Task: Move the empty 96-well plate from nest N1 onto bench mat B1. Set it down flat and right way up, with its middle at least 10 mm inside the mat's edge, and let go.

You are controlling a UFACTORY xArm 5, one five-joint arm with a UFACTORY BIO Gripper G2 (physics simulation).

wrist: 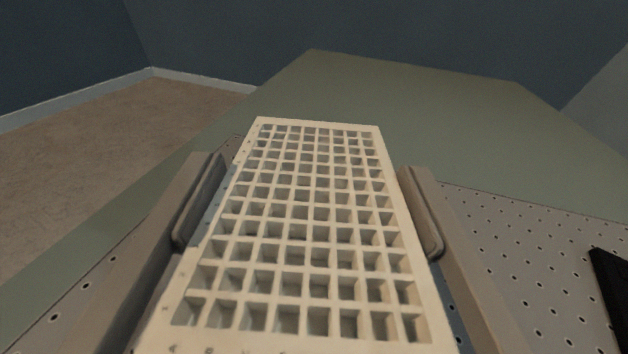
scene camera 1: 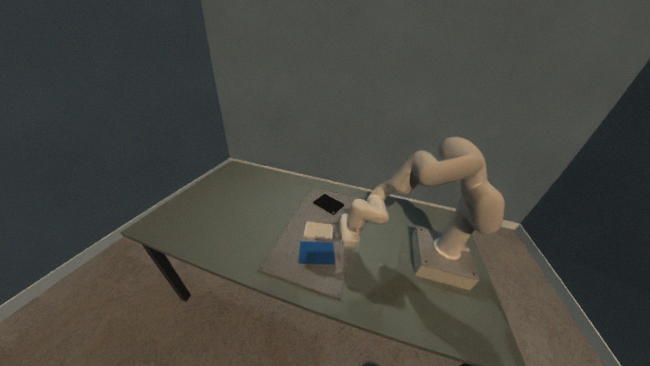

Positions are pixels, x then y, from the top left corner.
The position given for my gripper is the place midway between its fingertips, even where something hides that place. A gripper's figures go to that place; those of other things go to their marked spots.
Labels:
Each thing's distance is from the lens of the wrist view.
my gripper (wrist: 312,170): 10 cm
cream 96-well plate (wrist: 308,236): 8 cm

